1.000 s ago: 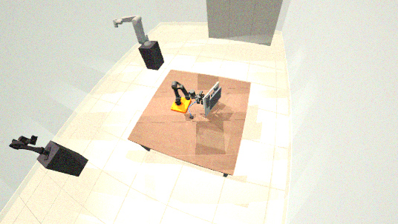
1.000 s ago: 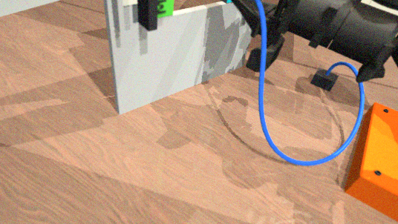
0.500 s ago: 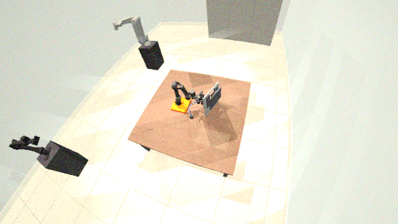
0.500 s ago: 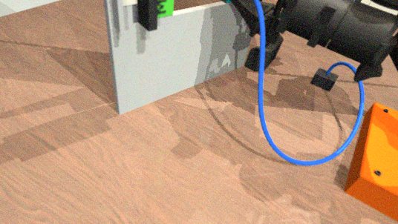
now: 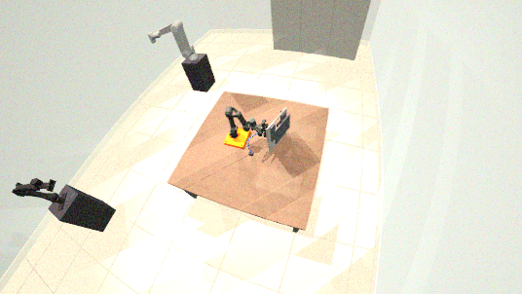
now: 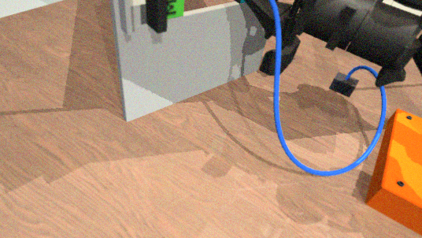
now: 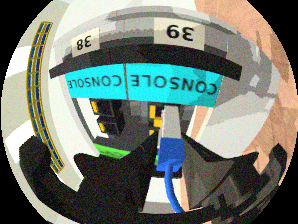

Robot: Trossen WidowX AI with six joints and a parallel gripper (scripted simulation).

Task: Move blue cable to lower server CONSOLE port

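Now: gripper tip right at the plug. Round my gripper tip: black anchor block: 18 cm to the right, 18 cm below, 17 cm behind.
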